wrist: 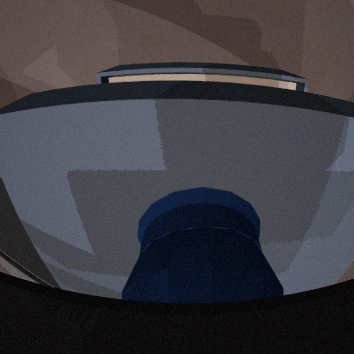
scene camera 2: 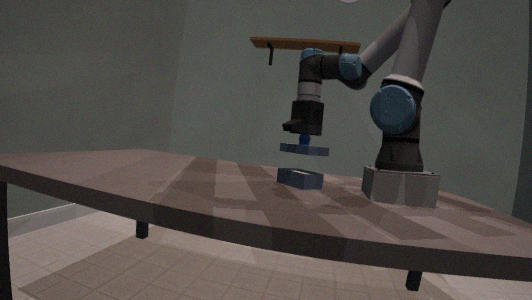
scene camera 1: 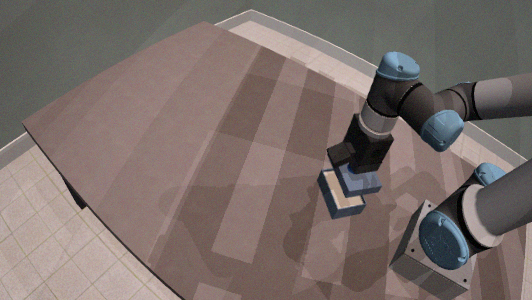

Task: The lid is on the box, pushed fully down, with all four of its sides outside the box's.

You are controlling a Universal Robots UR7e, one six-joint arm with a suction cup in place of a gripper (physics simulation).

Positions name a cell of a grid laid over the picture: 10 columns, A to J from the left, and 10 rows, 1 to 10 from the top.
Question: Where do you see my suction cup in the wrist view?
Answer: F7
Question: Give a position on a blue-grey lid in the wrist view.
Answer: C5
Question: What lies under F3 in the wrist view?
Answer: A blue-grey box.
